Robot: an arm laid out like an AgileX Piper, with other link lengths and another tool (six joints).
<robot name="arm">
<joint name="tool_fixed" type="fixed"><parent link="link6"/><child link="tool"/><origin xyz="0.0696 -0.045 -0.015" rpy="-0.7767 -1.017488 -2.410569"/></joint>
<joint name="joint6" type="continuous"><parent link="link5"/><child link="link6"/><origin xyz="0.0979 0 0.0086" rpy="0 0 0"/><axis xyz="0.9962 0 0.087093"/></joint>
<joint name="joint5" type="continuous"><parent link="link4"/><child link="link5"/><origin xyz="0 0 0" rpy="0 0 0"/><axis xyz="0 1 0"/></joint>
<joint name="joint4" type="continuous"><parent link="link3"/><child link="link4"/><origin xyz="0.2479 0 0.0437" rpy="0 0 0"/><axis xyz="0.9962 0 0.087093"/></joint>
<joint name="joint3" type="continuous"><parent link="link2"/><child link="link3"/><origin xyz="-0.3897 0 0.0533" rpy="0 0 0"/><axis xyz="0 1 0"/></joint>
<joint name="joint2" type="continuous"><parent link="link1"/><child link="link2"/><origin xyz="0 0 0" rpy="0 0 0"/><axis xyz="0 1 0"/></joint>
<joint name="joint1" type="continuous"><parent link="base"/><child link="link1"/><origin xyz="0 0 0.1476" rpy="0 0 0"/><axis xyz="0 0 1"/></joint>
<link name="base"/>
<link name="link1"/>
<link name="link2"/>
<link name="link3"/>
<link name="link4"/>
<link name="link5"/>
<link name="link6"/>
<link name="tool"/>
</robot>
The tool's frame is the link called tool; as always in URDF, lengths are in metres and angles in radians. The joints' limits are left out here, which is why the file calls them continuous.
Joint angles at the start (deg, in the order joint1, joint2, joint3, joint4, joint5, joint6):
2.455 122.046 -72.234 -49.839 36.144 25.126
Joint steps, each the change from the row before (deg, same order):
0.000 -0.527 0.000 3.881 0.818 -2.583
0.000 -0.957 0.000 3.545 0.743 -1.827
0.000 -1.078 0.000 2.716 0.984 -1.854
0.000 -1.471 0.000 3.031 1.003 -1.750
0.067 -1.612 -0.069 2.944 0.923 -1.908
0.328 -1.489 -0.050 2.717 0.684 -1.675
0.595 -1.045 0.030 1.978 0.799 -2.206
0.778 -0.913 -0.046 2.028 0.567 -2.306
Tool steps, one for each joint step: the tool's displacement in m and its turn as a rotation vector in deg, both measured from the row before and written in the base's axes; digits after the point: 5 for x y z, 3 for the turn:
-0.00589 0.00254 0.00011 1.533 1.230 -0.964
-0.00587 0.00281 0.00380 1.685 0.421 -1.249
-0.00533 0.00184 0.00597 1.053 0.463 -0.695
-0.00615 0.00257 0.00849 1.418 0.062 -0.923
-0.00545 0.00342 0.00981 1.451 -0.155 -0.524
-0.00443 0.00574 0.00876 1.503 -0.303 -0.132
-0.00315 0.00663 0.00603 0.765 0.454 1.091
-0.00188 0.00849 0.00517 0.893 0.332 1.481

